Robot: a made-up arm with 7 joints. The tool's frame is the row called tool.
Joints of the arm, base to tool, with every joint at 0 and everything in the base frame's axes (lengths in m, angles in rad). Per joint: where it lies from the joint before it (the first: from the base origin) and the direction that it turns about. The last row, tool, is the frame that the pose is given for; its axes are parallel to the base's.
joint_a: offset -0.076 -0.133 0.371 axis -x
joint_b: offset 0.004 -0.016 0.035 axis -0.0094 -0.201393 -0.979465
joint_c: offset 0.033 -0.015 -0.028 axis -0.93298 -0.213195 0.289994
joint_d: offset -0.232 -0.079 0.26 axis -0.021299 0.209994 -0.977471
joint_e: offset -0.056 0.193 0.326 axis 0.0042 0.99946 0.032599
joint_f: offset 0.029 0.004 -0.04 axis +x
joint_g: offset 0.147 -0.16 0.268 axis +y
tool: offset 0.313 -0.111 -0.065
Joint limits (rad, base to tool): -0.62..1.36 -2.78..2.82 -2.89..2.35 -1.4..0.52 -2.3..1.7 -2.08..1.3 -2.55..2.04
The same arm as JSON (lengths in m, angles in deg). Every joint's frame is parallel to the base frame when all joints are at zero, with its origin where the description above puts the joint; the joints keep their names.
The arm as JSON. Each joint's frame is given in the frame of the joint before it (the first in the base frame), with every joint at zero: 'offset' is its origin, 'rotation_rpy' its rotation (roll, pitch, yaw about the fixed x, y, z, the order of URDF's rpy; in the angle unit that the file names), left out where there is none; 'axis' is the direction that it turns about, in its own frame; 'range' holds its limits. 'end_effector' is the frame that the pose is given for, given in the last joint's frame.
{"length_unit": "m", "angle_unit": "deg", "chain": [{"id": "joint_a", "offset": [-0.076, -0.133, 0.371], "axis": "-x", "range": [-35.52, 77.92]}, {"id": "joint_b", "offset": [0.004, -0.016, 0.035], "axis": [-0.0094, -0.201393, -0.979465], "range": [-159.28, 161.57]}, {"id": "joint_c", "offset": [0.033, -0.015, -0.028], "axis": [-0.93298, -0.213195, 0.289994], "range": [-165.58, 134.65]}, {"id": "joint_d", "offset": [-0.232, -0.079, 0.26], "axis": [-0.021299, 0.209994, -0.977471], "range": [-80.21, 29.79]}, {"id": "joint_e", "offset": [-0.056, 0.193, 0.326], "axis": [0.0042, 0.99946, 0.032599], "range": [-131.78, 97.4]}, {"id": "joint_f", "offset": [0.029, 0.004, -0.04], "axis": "+x", "range": [-119.18, 74.48]}, {"id": "joint_g", "offset": [0.147, -0.16, 0.268], "axis": "+y", "range": [-146.1, 116.88]}], "end_effector": {"offset": [0.313, -0.111, -0.065]}}
